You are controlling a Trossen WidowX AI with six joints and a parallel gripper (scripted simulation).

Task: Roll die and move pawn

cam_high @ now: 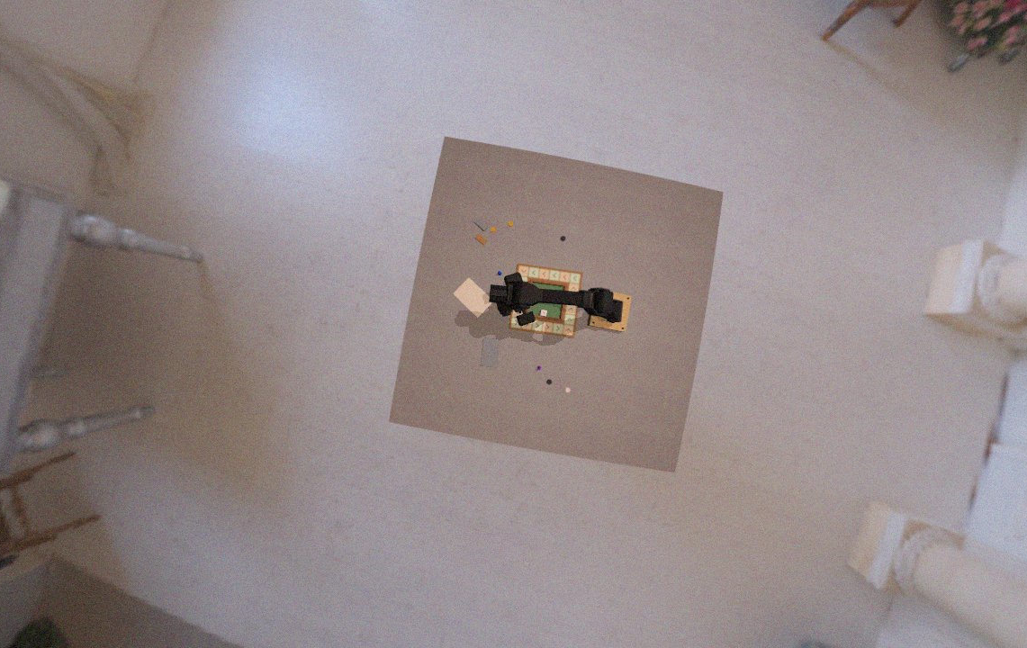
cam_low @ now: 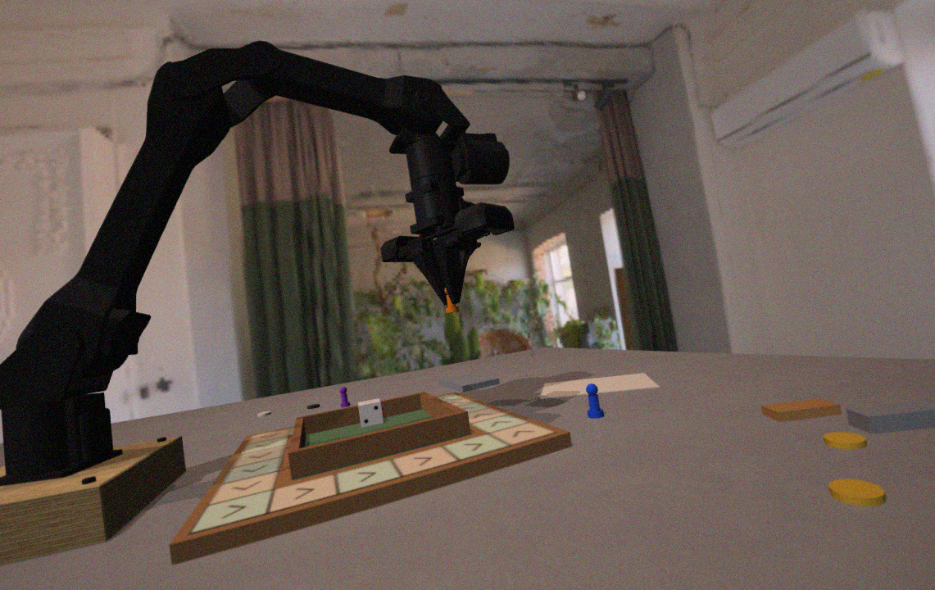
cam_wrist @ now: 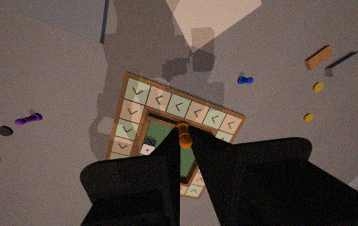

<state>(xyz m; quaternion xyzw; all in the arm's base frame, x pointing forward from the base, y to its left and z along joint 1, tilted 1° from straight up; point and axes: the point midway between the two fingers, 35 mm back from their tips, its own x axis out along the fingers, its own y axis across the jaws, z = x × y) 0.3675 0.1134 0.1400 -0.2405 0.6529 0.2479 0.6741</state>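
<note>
My gripper tip is 12 cm past the white die and 11 cm above it. Also, from my gripper tip: blue pawn (12 cm ahead, 9 cm to the right, 12 cm below); then orange pawn (1 cm above); then cream card (19 cm ahead, 5 cm to the left, 14 cm below).
</note>
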